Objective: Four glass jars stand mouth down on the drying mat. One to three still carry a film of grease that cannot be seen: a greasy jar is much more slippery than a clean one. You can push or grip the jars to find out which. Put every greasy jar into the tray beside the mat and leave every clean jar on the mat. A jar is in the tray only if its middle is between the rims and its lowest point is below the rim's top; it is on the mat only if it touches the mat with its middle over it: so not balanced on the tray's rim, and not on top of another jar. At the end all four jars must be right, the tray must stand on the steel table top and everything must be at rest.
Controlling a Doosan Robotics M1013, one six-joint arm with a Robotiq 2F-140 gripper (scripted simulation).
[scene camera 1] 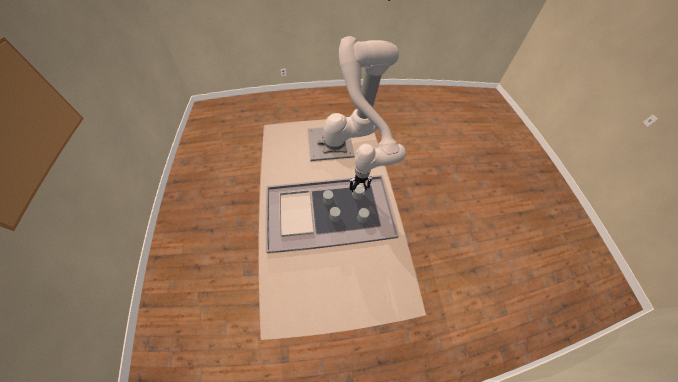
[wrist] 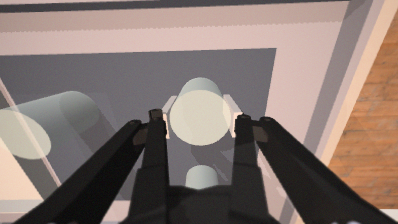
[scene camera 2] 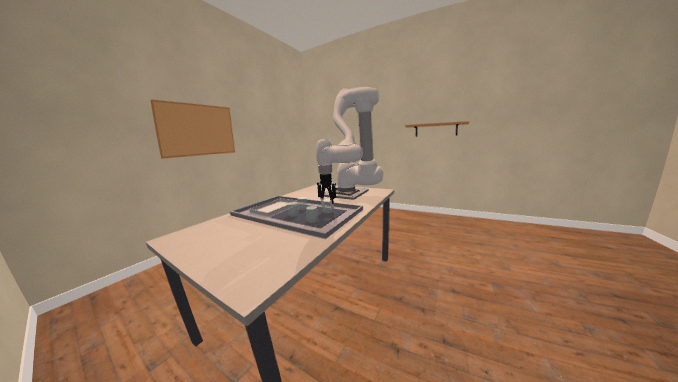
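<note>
Scene camera 1 gives me a tray (scene camera 1: 295, 212) and a dark drying mat (scene camera 1: 349, 207). In the wrist view I can see that mat (wrist: 125, 86) as well, and there's also my gripper (wrist: 200, 104), a jar (wrist: 200, 116) and a steel table top (wrist: 305, 43).
</note>
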